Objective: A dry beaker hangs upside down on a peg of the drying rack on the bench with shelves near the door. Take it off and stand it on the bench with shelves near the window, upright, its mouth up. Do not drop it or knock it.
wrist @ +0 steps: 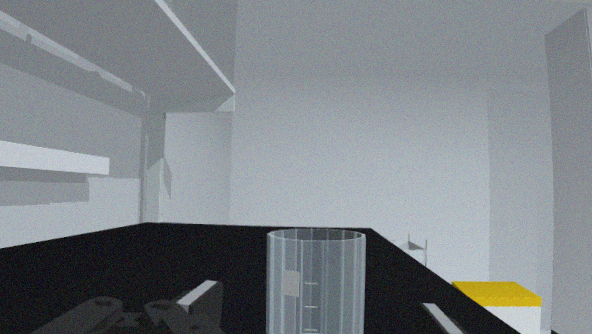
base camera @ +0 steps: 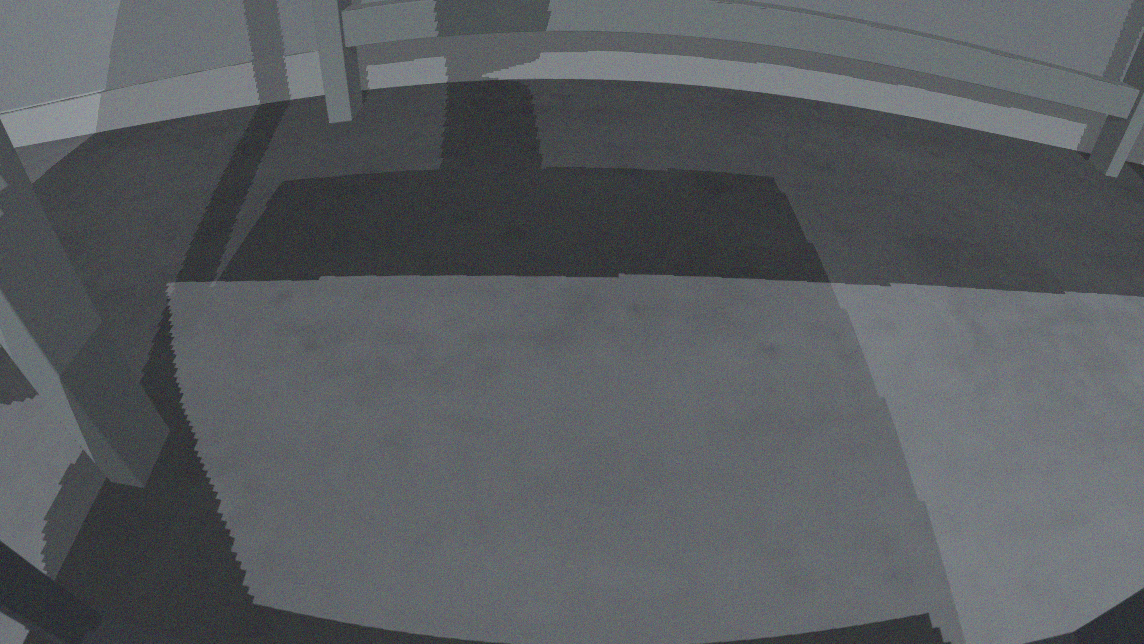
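The clear glass beaker stands upright, its mouth up, over the black bench top in the wrist view. A pale label patch and graduation marks show on its side. Its base is cut off by the lower edge of the view. My gripper is open, with one finger to the left of the beaker and one to the right in the view. The beaker appears in front of the fingertips, with a gap on each side and no finger touching it. The drying rack does not show in either view.
A shelf overhangs the bench at the upper left of the wrist view. A yellow-topped white box is beyond the bench's right edge. In the base view, a grey frame rail crosses the top and a leg stands at left.
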